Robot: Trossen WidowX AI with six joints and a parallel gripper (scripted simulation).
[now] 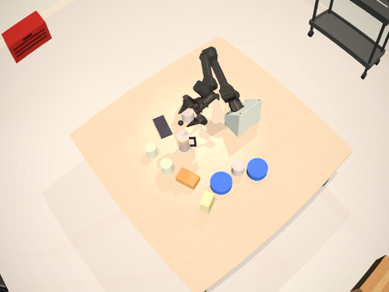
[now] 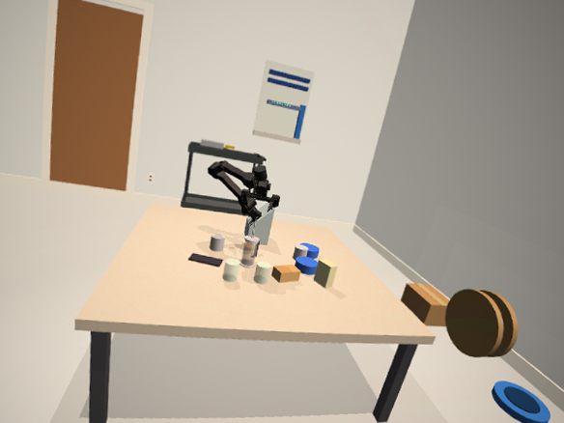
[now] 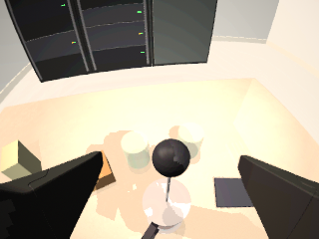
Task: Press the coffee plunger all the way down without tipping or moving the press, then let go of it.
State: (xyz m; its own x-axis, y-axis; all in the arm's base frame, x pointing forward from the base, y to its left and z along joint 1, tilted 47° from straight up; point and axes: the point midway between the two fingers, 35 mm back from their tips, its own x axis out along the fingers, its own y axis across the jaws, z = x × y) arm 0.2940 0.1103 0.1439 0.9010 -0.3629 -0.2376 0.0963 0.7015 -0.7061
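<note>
My gripper tip is 10 mm to the right of the coffee press and 150 mm above it. Also, from my gripper tip: orange block 100 mm ahead, 180 mm to the left, 250 mm below; then yellow block 100 mm ahead, 360 mm to the left, 220 mm below; then dark flat slab 40 mm ahead, 200 mm to the right, 270 mm below.
</note>
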